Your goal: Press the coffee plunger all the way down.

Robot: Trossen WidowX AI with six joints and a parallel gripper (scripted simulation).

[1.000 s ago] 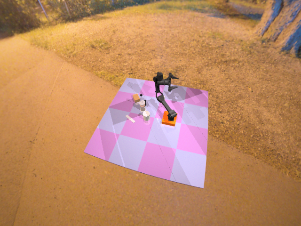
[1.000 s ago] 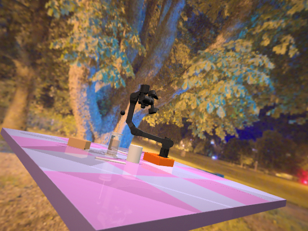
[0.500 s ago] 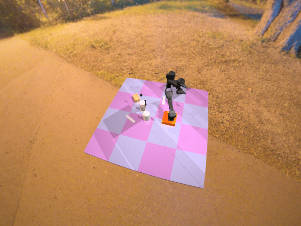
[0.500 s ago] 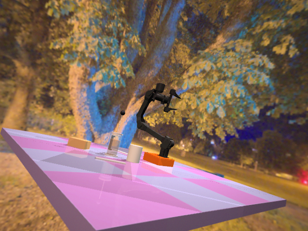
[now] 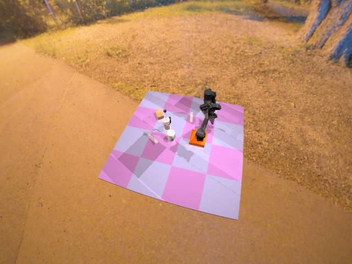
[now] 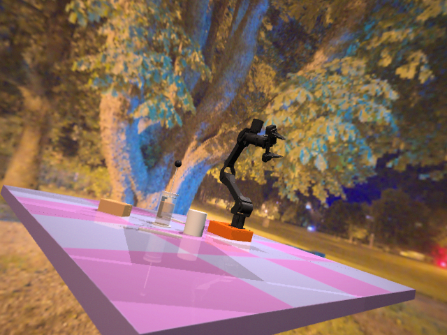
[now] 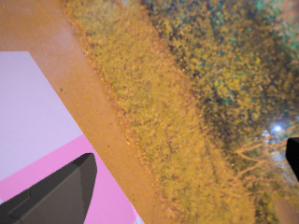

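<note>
Now: gripper tip 39 cm short of the glass coffee press, 29 cm to the left of it and 35 cm above it. Also, from my gripper tip: tan block (52 cm ahead, 44 cm to the right, 46 cm below).
</note>
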